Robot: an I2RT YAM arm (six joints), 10 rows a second.
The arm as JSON. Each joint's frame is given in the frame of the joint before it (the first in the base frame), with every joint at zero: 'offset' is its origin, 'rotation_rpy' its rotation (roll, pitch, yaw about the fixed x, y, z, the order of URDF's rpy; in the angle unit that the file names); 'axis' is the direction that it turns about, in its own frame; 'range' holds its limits. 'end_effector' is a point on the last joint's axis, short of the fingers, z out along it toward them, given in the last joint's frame.
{
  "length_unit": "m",
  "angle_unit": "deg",
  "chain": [
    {
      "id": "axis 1",
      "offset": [
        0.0,
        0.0,
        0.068
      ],
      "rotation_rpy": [
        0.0,
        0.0,
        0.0
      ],
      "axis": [
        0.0,
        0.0,
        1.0
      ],
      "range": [
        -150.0,
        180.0
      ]
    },
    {
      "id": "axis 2",
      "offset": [
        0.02,
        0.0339,
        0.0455
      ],
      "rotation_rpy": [
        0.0,
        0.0,
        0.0
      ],
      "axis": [
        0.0,
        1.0,
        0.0
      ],
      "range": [
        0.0,
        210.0
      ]
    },
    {
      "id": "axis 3",
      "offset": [
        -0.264,
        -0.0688,
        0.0
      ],
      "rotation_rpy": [
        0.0,
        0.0,
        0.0
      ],
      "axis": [
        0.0,
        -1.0,
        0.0
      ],
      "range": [
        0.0,
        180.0
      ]
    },
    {
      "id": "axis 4",
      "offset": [
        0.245,
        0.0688,
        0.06
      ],
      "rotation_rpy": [
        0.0,
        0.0,
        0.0
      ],
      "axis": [
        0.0,
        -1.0,
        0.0
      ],
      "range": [
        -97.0,
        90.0
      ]
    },
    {
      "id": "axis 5",
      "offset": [
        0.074,
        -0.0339,
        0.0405
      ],
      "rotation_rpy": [
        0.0,
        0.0,
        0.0
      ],
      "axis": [
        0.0,
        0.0,
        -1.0
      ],
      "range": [
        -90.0,
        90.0
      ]
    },
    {
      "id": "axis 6",
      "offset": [
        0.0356,
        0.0,
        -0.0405
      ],
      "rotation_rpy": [
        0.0,
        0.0,
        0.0
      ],
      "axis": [
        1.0,
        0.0,
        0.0
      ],
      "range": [
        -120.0,
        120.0
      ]
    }
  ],
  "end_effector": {
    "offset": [
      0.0,
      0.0,
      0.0
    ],
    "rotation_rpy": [
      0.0,
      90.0,
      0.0
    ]
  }
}
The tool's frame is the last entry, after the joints.
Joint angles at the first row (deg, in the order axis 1, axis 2, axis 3, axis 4, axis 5, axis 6):
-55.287, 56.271, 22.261, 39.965, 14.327, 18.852
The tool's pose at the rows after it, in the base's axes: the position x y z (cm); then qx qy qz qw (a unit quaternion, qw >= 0):
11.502, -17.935, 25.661, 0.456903, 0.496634, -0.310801, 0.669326
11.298, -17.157, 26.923, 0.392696, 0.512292, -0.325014, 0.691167
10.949, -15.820, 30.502, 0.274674, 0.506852, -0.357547, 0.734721
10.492, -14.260, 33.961, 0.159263, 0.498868, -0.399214, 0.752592
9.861, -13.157, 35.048, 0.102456, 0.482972, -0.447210, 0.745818
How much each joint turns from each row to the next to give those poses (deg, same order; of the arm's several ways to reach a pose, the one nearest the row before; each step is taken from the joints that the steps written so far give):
-0.023, -2.032, -0.524, -2.228, -2.165, -2.252
-0.088, -2.952, 0.000, 1.484, -5.005, -5.529
-0.107, -4.329, 2.754, 2.840, -8.194, -8.197
0.109, -3.735, 3.935, -0.085, -7.651, -8.677
-0.066, -2.733, 0.283, 1.246, -2.055, -6.666

